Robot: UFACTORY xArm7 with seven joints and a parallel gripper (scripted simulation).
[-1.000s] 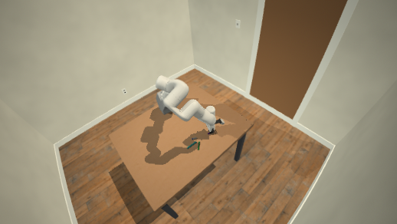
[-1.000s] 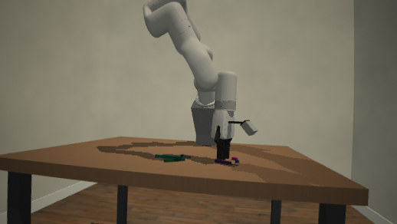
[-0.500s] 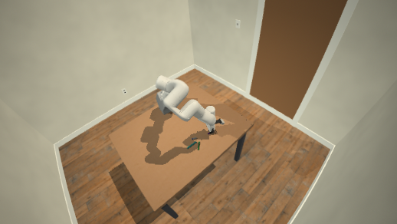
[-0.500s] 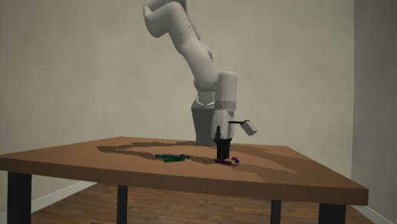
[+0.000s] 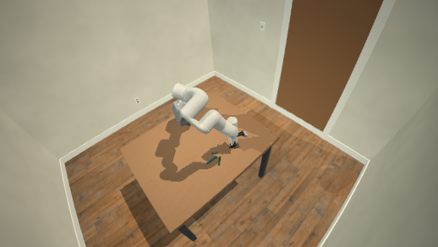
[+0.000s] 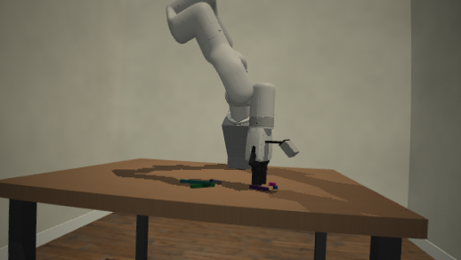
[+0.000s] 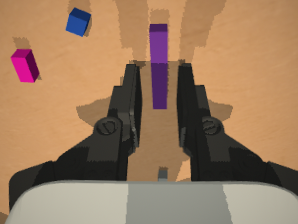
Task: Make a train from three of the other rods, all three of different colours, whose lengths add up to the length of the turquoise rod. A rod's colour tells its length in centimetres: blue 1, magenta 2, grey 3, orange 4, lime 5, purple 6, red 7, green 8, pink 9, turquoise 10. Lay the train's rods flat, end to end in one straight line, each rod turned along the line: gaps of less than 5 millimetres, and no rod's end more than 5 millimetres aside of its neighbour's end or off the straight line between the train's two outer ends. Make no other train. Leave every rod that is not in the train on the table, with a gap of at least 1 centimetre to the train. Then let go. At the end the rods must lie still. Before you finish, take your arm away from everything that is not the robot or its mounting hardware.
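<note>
Right now my hand is 3 cm above the purple rod. The rest, counted from my hand: green rod 17 cm to the right, 3 cm below, 1 cm ahead; then magenta rod 8 cm behind, 5 cm to the left, 3 cm below; then small grey rod 14 cm to the right, 7 cm behind, 3 cm below.
</note>
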